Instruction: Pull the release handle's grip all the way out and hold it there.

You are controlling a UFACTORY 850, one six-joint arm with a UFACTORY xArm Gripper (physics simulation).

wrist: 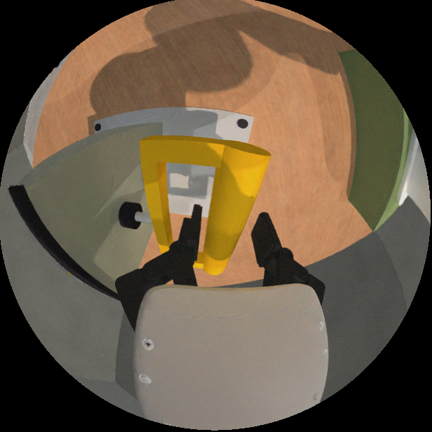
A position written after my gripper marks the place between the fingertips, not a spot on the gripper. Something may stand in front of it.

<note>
In view: my gripper (228,219) and a grey base plate (192,121).
</note>
